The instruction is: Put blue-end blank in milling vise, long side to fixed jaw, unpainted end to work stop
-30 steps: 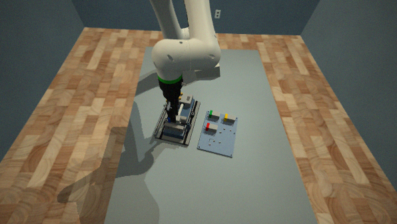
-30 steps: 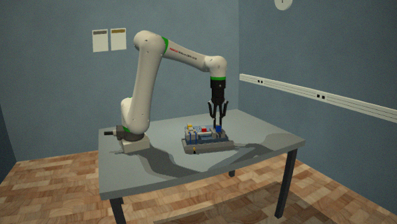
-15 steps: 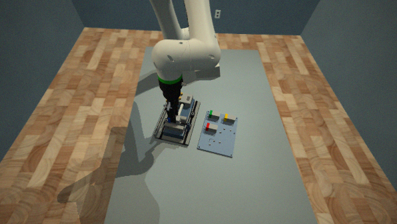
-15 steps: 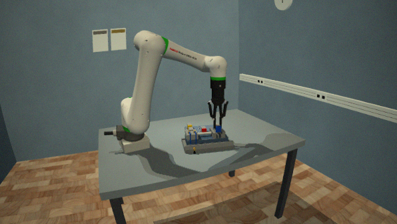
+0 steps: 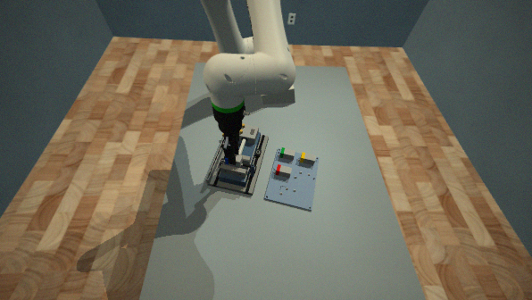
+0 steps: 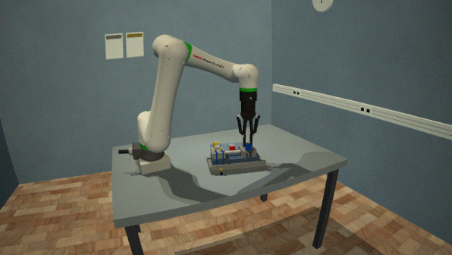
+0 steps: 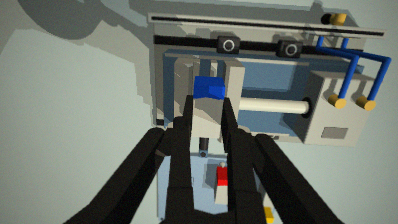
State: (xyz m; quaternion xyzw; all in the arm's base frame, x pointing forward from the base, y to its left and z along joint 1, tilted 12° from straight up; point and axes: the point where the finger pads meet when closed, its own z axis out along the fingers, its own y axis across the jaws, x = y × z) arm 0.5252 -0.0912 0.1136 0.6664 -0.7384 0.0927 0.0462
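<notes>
Now: the work stop 50 mm to the left of my hand and 50 mm below it. The rest, counted from my hand: pale rod 80 mm behind, 70 mm below, 20 mm to the left; then hose block 160 mm behind, 70 mm below, 20 mm to the left; then moving jaw 70 mm below, 30 mm behind, 10 mm to the left.
</notes>
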